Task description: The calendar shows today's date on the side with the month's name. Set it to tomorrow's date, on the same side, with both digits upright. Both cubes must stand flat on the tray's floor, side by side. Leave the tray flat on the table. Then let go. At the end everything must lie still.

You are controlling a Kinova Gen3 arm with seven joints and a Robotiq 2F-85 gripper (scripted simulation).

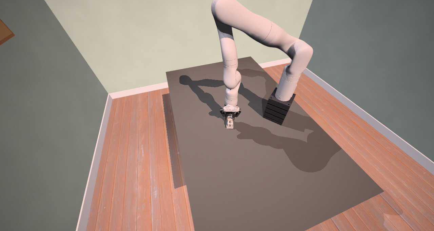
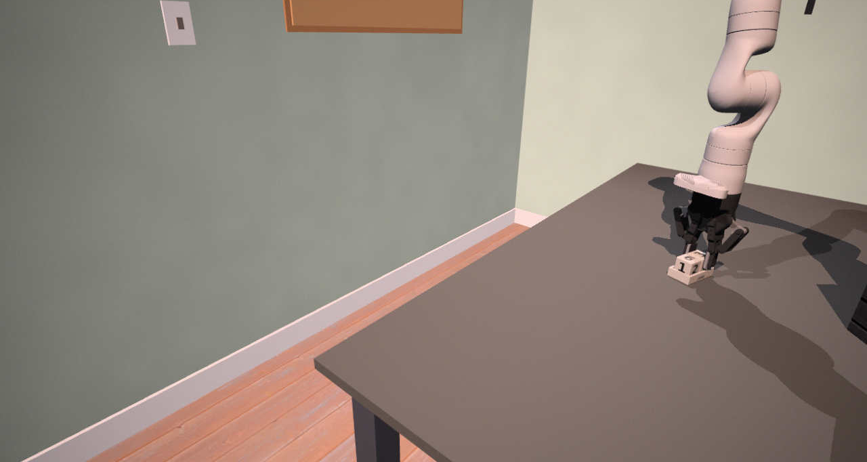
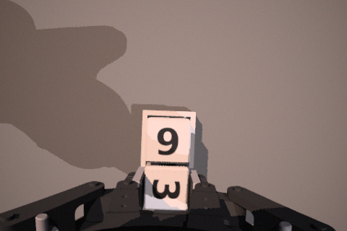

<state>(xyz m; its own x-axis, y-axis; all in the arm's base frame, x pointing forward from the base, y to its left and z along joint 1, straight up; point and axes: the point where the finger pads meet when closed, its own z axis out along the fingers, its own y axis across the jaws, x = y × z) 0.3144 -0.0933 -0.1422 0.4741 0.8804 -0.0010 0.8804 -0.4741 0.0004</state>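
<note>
My gripper is now 30 mm above the pale tray, 20 mm to the right of it and 10 mm short of it. Also, from my hand: cube (10 mm below).
</note>
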